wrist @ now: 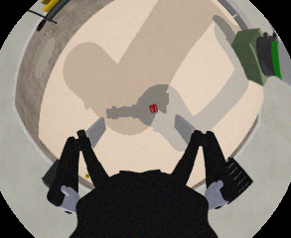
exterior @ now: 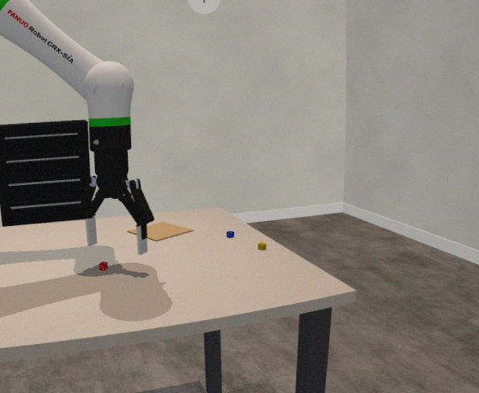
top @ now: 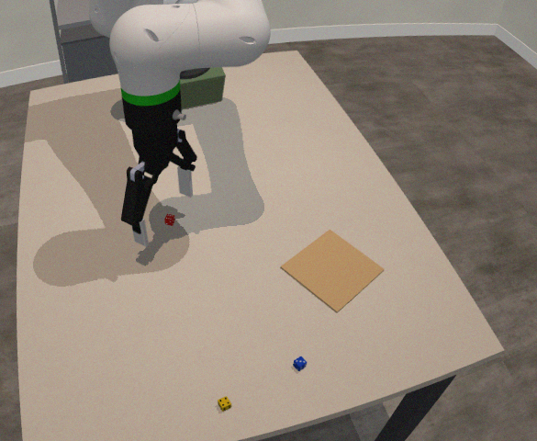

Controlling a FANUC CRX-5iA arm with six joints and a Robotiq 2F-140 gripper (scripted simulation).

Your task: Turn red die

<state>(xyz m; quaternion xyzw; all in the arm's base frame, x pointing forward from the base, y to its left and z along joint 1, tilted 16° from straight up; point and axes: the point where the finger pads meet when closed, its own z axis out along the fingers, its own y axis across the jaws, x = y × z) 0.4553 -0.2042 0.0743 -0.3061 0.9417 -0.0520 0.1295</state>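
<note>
Right now my hand is 37 cm short of the yellow die, 5 cm above it and 4 cm to the left of it. The rest, counted from my hand: tan mat 25 cm to the left, 21 cm ahead, 6 cm below; red die 5 cm below, 3 cm behind, 2 cm to the left; blue die 36 cm ahead, 10 cm to the left, 5 cm below.
</note>
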